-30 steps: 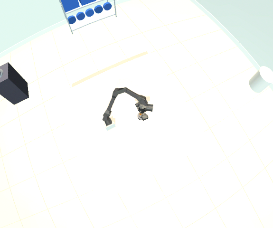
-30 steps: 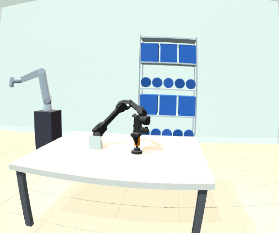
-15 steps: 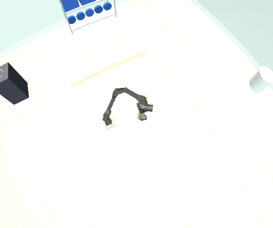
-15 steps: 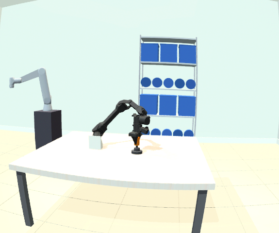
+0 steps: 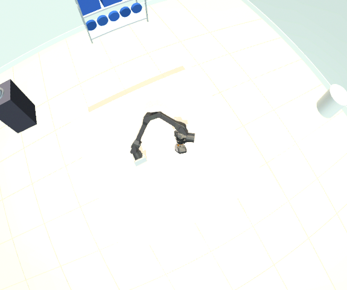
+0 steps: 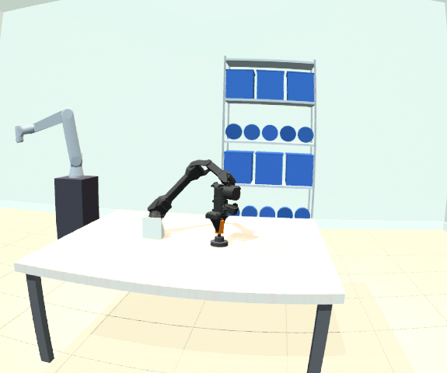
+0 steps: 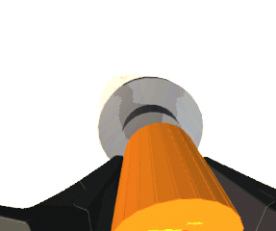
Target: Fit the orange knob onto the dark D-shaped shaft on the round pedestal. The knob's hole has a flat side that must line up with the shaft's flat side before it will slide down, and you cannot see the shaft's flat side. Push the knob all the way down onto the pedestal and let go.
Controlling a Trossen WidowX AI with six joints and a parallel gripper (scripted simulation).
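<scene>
My gripper tip is now 2 cm below the orange knob. The rest, counted from my gripper tip: pedestal (4 cm below).
</scene>
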